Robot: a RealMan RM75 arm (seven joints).
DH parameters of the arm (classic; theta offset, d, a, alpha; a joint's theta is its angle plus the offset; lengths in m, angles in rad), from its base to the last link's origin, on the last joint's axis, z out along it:
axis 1: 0 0.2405 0 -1.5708
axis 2: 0 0 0 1.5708
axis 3: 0 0.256 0 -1.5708
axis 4: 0 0 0 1.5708
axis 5: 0 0.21 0 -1.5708
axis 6: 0 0 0 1.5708
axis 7: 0 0.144 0 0
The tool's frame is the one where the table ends.
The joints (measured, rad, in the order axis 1, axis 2, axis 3, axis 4, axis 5, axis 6, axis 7), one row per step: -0.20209, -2.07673, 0.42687, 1.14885, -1.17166, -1.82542, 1.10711; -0.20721, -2.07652, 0.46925, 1.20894, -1.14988, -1.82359, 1.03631; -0.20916, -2.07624, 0.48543, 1.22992, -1.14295, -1.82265, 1.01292; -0.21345, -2.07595, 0.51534, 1.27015, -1.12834, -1.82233, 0.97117; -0.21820, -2.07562, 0.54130, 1.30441, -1.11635, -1.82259, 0.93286; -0.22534, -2.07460, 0.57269, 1.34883, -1.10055, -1.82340, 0.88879; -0.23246, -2.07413, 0.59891, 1.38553, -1.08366, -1.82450, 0.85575
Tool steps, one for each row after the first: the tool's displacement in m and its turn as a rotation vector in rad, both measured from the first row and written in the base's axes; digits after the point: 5 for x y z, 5 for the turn. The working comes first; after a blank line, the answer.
Tool pose at each row, in the base's axes (x y z in m, rotation vector in rad; the steps are taken from these numbers as rounded here): -0.32156, 0.24280, 0.12005, -2.23612, -1.32295, -0.80540; -0.31389, 0.24784, 0.12172, -2.25682, -1.35792, -0.74267; -0.31088, 0.24976, 0.12218, -2.26474, -1.36675, -0.72008; -0.30488, 0.25326, 0.12289, -2.28062, -1.37933, -0.67540; -0.29918, 0.25648, 0.12336, -2.29284, -1.39058, -0.63888; -0.29156, 0.26064, 0.12438, -2.30815, -1.39538, -0.59075; -0.28511, 0.26408, 0.12475, -2.32177, -1.39491, -0.54634

0.00767, 0.00504, 0.00167, -0.04320, 0.02837, 0.01834; 0.01068, 0.00696, 0.00213, -0.05728, 0.03960, 0.02284; 0.01668, 0.01046, 0.00284, -0.08301, 0.06320, 0.02924; 0.02238, 0.01368, 0.00331, -0.10441, 0.08191, 0.03514; 0.03000, 0.01784, 0.00433, -0.12707, 0.10997, 0.03871; 0.03645, 0.02128, 0.00470, -0.14548, 0.13741, 0.03992
